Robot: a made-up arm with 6 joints. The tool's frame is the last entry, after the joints.
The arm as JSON. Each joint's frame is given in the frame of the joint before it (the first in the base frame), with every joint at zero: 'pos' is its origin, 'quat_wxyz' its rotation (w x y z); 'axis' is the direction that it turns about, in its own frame. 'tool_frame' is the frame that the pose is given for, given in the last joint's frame.
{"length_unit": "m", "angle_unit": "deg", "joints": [
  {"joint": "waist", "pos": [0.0, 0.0, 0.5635], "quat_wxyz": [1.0, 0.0, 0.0, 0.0], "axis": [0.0, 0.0, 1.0]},
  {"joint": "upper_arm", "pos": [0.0, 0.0, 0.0], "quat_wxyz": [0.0, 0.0, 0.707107, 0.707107], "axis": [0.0, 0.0, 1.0]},
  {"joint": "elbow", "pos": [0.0, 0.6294, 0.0], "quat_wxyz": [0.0, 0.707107, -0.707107, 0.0], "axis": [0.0, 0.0, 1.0]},
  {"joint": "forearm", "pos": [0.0, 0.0, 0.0], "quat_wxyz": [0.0, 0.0, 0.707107, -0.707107], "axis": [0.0, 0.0, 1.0]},
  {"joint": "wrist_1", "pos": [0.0, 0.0, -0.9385], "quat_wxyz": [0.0, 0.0, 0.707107, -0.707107], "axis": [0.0, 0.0, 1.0]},
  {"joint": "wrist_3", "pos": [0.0, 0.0, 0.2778], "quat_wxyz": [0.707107, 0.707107, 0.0, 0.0], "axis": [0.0, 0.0, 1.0]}
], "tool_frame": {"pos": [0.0, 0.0, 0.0], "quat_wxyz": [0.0, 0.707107, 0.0, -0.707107]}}
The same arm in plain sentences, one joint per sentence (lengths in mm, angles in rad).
The arm has six revolute joints in a row. What follows holds with every joint at zero, and every direction is one of the base frame's. Joint 1 is mounted 563.5 mm along +z from the base frame's origin and rotates about +z. Joint 2 is mounted at the same point as joint 1 and rotates about +y. Joint 3 is mounted 629.4 mm along +z from joint 2 and rotates about -y. Joint 4 is mounted at the same point as joint 3 and rotates about -x. Joint 5 is mounted 938.5 mm along +x from joint 4 and rotates about -y. Joint 6 is mounted 277.8 mm along -y from joint 5 and rotates about -x. The tool frame, which is the frame that the pose is given for, is mounted at the same point as joint 6; its axes are parallel to the base frame's.
